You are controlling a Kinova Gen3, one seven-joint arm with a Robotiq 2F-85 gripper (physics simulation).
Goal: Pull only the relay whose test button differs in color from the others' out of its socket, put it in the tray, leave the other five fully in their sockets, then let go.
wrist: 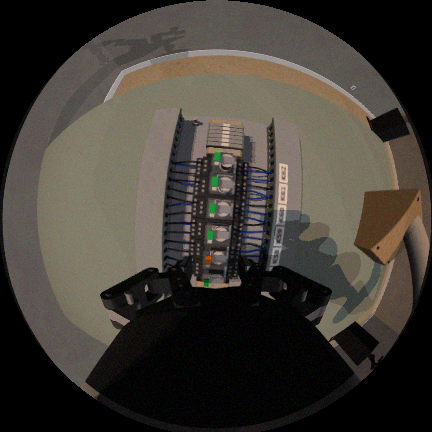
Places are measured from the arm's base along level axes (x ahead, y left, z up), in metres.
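Pixels of known places: gripper, fingertip midpoint: point(214, 263).
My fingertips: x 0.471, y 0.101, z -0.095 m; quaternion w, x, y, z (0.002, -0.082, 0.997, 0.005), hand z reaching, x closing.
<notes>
Behind a point stands the place of what it marks.
The relay with the orange test button point(208, 260) @[x 0.478, y 0.099, z -0.096 m] sits in the socket row, in line with the others, low in the wrist view. Four relays with green buttons point(226, 161) @[x 0.475, y -0.009, z -0.098 m] point(223, 185) @[x 0.474, y 0.017, z -0.098 m] point(220, 209) @[x 0.474, y 0.043, z -0.098 m] point(219, 234) @[x 0.471, y 0.069, z -0.098 m] sit in the row above it. A further green button point(206, 283) @[x 0.476, y 0.128, z -0.096 m] shows below it, its relay mostly hidden by the gripper. My gripper point(214, 263) @[x 0.471, y 0.101, z -0.095 m] is open, with its fingers apart on either side of the row's lower end, near the orange-button relay, and nothing held. How deep the fingertips reach is unclear. The tray does not show.
Slotted wire ducts point(172, 200) point(271, 165) @[x 0.410, y -0.031, z -0.139 m] flank the row, with wires running to the sockets. A terminal block point(225, 136) @[x 0.480, y -0.052, z -0.119 m] stands above the relays. Labels point(283, 173) @[x 0.397, y -0.018, z -0.122 m] run along the right duct. A wooden block point(382, 220) @[x 0.126, y 0.003, z -0.085 m] and a grey cylinder point(417, 245) stand at the right.
</notes>
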